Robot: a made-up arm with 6 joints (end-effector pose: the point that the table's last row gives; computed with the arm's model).
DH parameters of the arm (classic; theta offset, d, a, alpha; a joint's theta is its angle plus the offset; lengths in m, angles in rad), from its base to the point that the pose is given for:
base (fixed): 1.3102 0 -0.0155 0
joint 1: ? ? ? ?
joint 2: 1.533 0 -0.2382 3.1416
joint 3: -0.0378 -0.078 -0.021 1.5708
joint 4: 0 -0.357 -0.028 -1.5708
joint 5: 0 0.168 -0.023 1.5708
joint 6: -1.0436 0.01 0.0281 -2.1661
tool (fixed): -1.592 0.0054 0 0
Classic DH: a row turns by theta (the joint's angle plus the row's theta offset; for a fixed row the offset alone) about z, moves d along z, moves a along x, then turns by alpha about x.
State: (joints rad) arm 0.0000 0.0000 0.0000 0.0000 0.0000 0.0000
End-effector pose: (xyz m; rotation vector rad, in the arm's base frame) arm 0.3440 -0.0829 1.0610 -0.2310 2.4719 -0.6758
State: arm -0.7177 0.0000 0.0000 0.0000 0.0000 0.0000
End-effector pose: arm 0.2135 -0.2951 1.0610 0.6893 2.5335 -0.9484
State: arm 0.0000 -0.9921 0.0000 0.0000 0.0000 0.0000
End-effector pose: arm -0.0550 -0.0829 1.2142 0.0990 1.5177 -0.5885
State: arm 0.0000 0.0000 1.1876 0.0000 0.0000 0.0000
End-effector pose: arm 0.0748 -0.0829 1.3519 0.1522 1.3281 -0.5623
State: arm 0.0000 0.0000 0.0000 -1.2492 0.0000 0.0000
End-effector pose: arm 0.3440 -0.0144 0.9000 0.2526 2.4034 0.8985
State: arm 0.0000 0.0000 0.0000 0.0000 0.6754 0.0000
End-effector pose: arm 0.3424 -0.0829 1.0556 0.0052 1.8240 -0.6253
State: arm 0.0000 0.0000 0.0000 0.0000 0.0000 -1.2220
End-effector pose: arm 0.3440 -0.0805 1.0936 0.2423 2.4139 0.8652
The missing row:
joint 1: -1.3102 0.769 0.007 -1.5708
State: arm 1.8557 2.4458 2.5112 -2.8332 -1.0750 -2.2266
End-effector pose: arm -0.3749 0.4705 0.5327 -0.5184 0.6160 0.0727
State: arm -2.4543 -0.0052 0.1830 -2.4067 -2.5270 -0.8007
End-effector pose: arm -0.1893 -0.3929 0.9986 -0.1008 2.1058 1.3970
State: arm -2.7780 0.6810 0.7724 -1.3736 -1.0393 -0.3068
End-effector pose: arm -0.4886 -0.2108 0.8834 1.7800 0.8976 0.4158
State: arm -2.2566 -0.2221 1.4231 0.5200 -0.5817 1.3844
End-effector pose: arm 0.0836 0.1941 1.3381 -0.9695 0.2480 1.2212
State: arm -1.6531 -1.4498 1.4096 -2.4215 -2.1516 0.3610
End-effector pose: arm 0.2110 0.5151 0.9912 1.4889 -1.0852 1.8359
